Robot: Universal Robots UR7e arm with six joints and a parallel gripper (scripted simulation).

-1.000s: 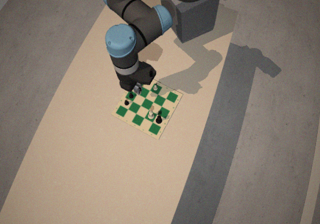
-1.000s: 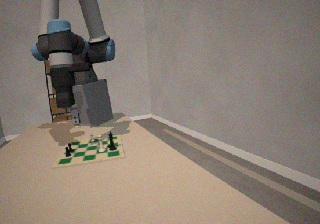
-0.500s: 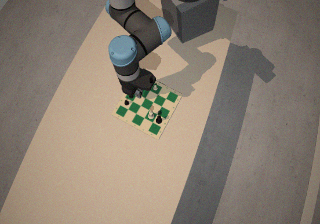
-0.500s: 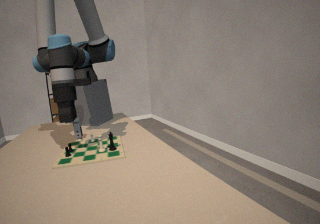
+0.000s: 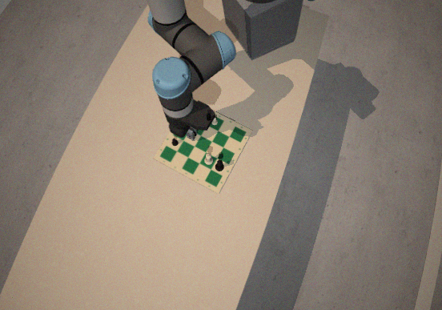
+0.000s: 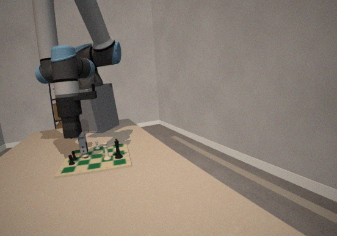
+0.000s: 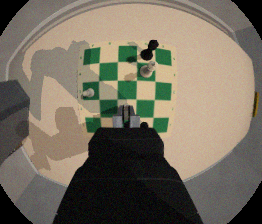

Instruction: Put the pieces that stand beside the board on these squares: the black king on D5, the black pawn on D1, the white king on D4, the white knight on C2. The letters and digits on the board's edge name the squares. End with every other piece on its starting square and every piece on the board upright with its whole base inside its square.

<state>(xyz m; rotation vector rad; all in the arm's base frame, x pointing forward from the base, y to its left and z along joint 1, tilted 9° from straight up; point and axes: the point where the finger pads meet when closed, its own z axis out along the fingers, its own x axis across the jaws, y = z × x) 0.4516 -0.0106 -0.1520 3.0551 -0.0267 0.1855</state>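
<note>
The white knight lies 2 cm below my hand. The rest, counted from my hand: board: 4 cm to the left, 4 cm below; small white piece: 7 cm behind, 4 cm to the left, 2 cm below; white king: 8 cm to the left, 4 cm ahead, 1 cm below.
</note>
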